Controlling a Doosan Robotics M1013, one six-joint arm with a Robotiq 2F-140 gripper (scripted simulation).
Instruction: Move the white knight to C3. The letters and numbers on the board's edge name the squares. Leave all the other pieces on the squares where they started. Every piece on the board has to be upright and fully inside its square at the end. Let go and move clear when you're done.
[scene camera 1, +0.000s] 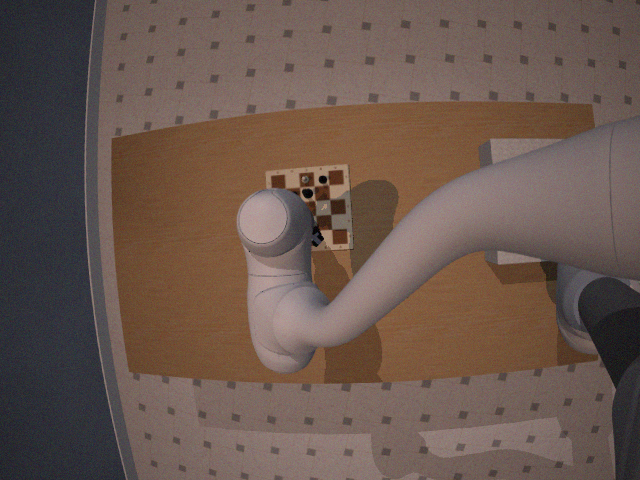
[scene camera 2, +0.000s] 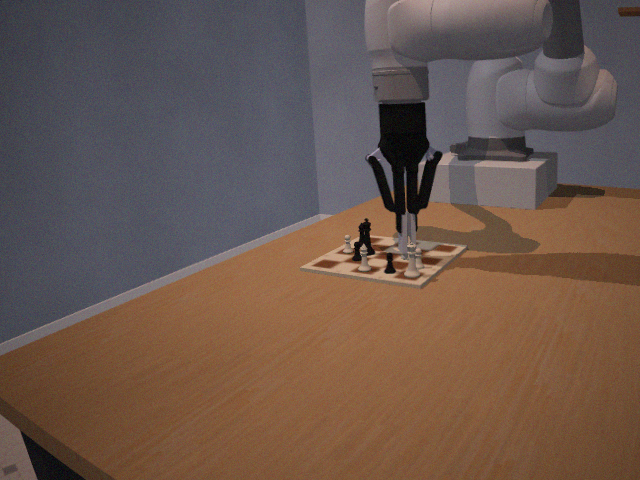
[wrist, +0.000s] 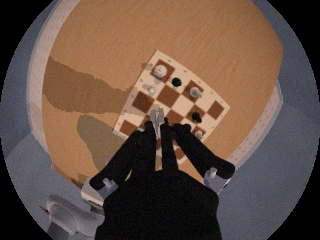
Note:
I see my gripper (scene camera 2: 407, 250) and a chessboard (scene camera 2: 436, 256).
The chessboard also shows in scene camera 1 (scene camera 1: 330, 204) and in the wrist view (wrist: 178, 105). My gripper also shows in the wrist view (wrist: 158, 114).

